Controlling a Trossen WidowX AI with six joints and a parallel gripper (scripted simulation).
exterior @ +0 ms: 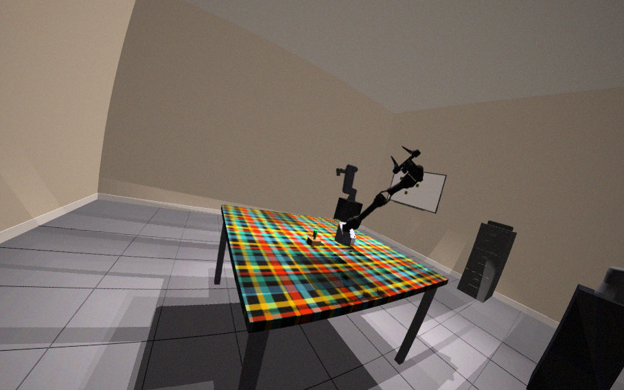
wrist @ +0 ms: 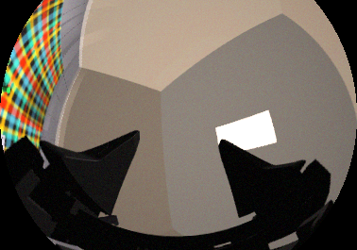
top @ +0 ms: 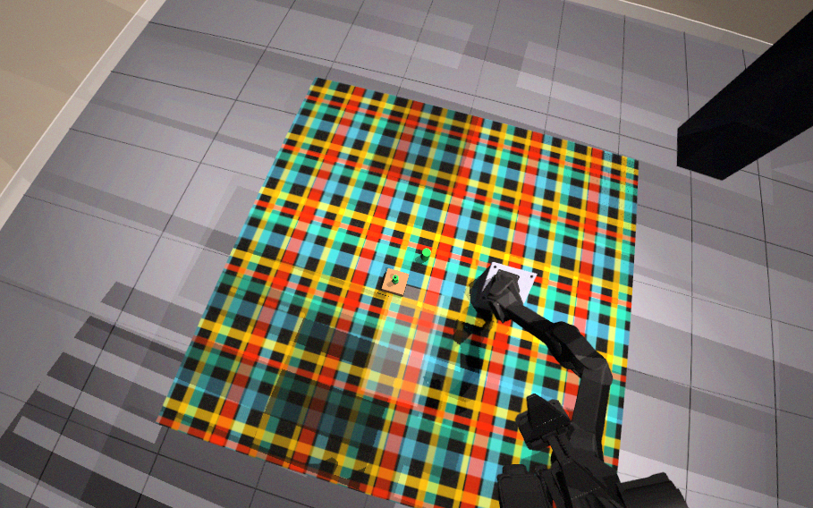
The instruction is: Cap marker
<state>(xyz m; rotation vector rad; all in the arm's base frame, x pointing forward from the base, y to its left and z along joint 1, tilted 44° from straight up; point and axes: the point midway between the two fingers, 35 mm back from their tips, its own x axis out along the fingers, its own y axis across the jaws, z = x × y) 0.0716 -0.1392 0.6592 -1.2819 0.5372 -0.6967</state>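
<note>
The holder block is 230 mm ahead of my gripper tip, 260 mm to the right of it and 680 mm below it.
</note>
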